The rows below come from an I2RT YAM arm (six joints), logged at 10 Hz.
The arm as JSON. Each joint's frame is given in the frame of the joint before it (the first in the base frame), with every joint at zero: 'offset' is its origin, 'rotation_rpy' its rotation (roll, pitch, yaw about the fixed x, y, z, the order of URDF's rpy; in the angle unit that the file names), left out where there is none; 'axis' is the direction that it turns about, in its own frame. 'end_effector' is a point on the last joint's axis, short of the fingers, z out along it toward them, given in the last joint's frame.
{
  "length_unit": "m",
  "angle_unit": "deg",
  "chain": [
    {
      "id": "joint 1",
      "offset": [
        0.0,
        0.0,
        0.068
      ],
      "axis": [
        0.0,
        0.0,
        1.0
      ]
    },
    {
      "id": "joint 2",
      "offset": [
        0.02,
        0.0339,
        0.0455
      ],
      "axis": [
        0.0,
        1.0,
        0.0
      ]
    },
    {
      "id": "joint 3",
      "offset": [
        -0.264,
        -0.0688,
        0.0
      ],
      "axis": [
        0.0,
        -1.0,
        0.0
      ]
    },
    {
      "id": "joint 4",
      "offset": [
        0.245,
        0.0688,
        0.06
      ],
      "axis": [
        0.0,
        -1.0,
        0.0
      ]
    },
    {
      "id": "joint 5",
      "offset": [
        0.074,
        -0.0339,
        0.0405
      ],
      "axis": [
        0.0,
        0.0,
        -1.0
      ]
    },
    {
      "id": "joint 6",
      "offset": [
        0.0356,
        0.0,
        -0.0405
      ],
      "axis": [
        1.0,
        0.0,
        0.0
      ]
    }
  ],
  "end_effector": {
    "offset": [
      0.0,
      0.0,
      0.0
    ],
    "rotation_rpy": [
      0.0,
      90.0,
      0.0
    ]
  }
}
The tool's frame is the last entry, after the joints.
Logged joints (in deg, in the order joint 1, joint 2, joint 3, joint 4, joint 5, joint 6), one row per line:
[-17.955, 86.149, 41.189, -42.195, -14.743, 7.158]
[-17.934, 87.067, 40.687, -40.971, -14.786, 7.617]
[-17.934, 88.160, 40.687, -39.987, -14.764, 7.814]
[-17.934, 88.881, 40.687, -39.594, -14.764, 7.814]
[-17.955, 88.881, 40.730, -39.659, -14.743, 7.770]
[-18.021, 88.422, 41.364, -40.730, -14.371, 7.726]
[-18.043, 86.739, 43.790, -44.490, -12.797, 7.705]
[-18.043, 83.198, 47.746, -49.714, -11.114, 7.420]
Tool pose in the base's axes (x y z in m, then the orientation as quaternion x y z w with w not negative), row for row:
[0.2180, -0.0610, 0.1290, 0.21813, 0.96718, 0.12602, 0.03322]
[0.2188, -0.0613, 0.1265, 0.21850, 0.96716, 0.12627, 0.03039]
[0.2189, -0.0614, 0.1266, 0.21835, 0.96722, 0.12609, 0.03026]
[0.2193, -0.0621, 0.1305, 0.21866, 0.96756, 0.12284, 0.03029]
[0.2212, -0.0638, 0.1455, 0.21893, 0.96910, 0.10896, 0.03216]
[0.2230, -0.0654, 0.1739, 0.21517, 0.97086, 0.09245, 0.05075]
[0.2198, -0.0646, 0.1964, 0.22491, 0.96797, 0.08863, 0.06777]
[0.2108, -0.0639, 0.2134, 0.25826, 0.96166, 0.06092, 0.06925]
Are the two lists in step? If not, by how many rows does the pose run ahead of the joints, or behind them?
The pose runs 2 rows ahead of the joints: the pose in row i belongs to the joints in row i + 2.
